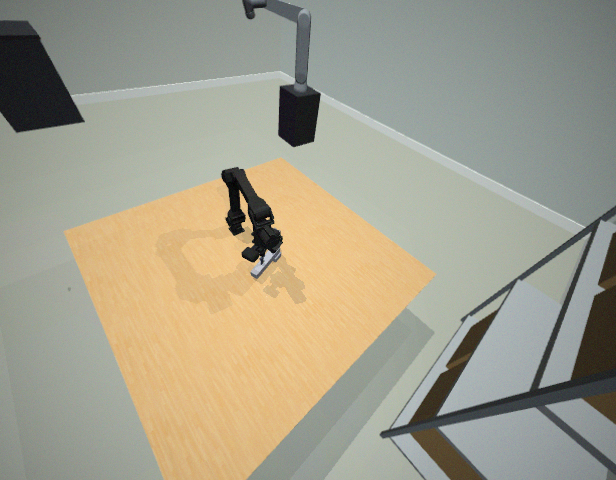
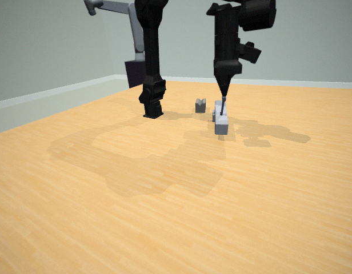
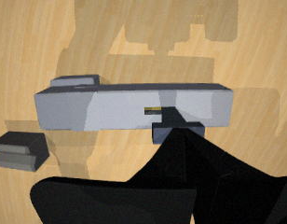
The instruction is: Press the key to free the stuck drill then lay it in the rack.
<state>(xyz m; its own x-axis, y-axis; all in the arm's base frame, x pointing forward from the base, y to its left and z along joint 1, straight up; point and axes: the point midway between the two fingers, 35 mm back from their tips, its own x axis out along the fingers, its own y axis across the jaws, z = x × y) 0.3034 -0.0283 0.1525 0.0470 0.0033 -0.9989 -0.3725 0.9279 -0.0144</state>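
My gripper tip is 3 cm above the dark key. The rest, counted from my gripper tip: rack: 16 cm to the left, 15 cm behind, 10 cm below; then drill: 7 cm below, 5 cm to the left, 3 cm behind; then light grey block: 8 cm below, 3 cm to the left, 2 cm behind.
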